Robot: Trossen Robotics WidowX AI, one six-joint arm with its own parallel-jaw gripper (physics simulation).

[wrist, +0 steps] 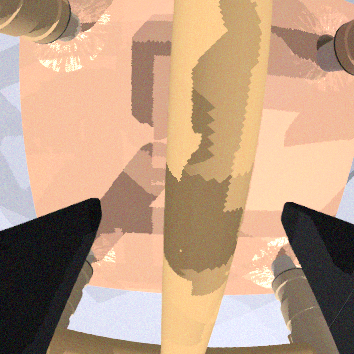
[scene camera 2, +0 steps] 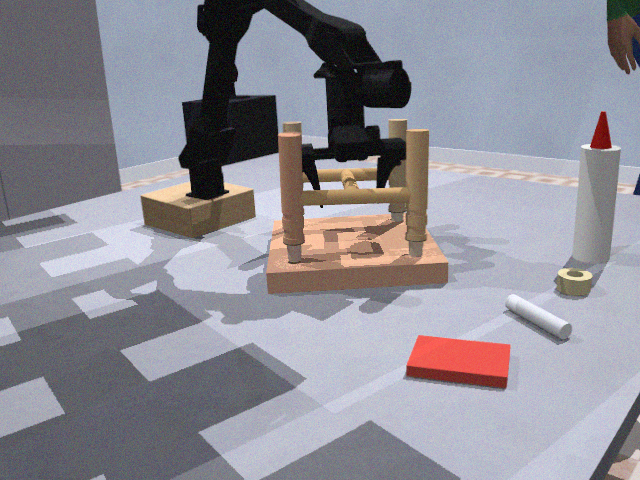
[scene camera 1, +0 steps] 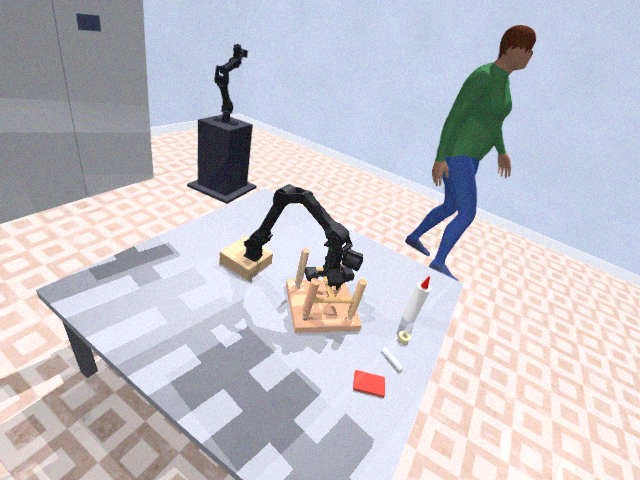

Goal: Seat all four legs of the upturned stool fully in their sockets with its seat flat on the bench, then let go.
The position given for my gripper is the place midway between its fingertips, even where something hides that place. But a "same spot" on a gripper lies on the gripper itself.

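You'd find my gripper in scene camera 1, in scene camera 2 and in the wrist view (193, 209) as well. On my gripper, (scene camera 1: 335, 277) and (scene camera 2: 348, 136) are the same spot.
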